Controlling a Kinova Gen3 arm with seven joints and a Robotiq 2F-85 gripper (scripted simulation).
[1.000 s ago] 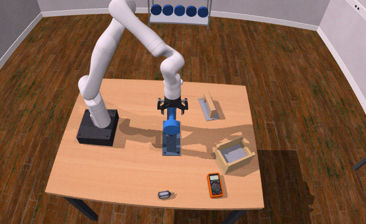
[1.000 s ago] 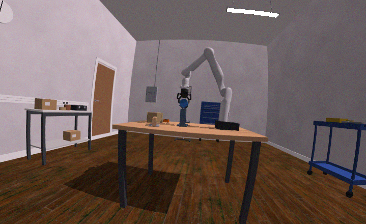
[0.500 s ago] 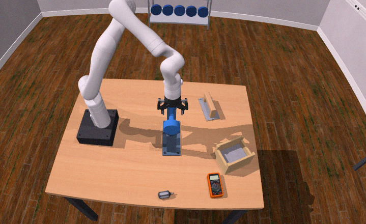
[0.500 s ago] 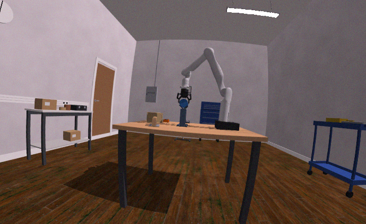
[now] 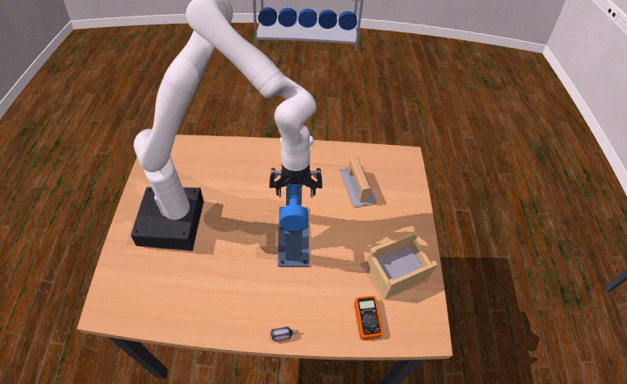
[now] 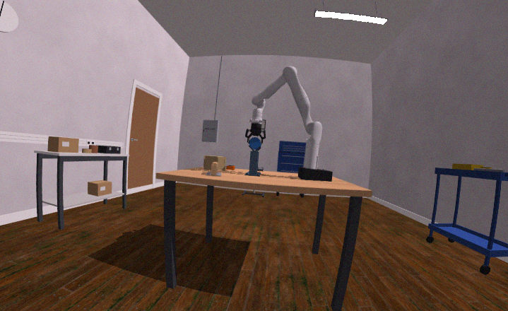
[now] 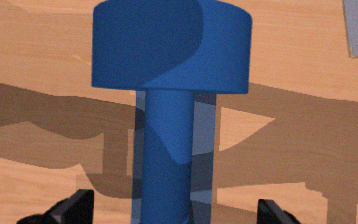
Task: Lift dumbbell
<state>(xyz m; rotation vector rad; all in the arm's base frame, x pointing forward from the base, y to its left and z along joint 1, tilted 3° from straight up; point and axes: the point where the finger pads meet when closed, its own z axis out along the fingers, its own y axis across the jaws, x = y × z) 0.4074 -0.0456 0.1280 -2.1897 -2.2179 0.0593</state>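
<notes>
The blue dumbbell is right at my hand. From my hand the other things lie so: dark grey-blue cradle 130 mm below; wooden box 330 mm ahead, 170 mm below, 140 mm to the right.
</notes>
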